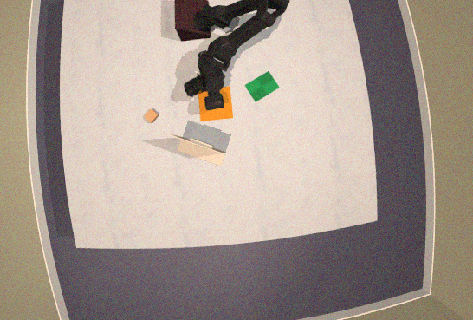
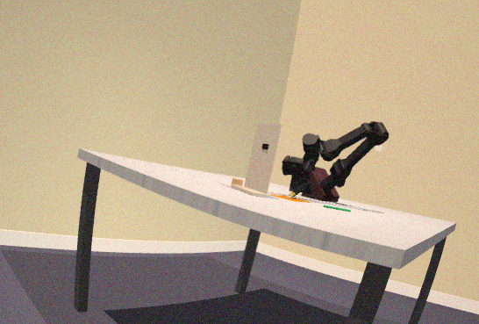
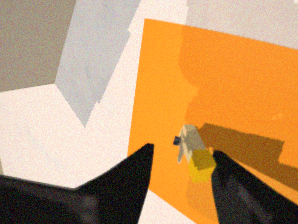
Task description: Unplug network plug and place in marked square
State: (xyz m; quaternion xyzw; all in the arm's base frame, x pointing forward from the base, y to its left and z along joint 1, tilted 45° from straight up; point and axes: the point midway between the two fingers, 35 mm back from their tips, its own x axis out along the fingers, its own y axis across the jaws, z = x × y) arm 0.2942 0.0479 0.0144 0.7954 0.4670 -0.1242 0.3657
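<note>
Now: the network plug right at my gripper tip. From my gripper tip the other things lie so: panel: 15 cm ahead, 5 cm to the right, 9 cm above; then orange marked square: 2 cm below.
</note>
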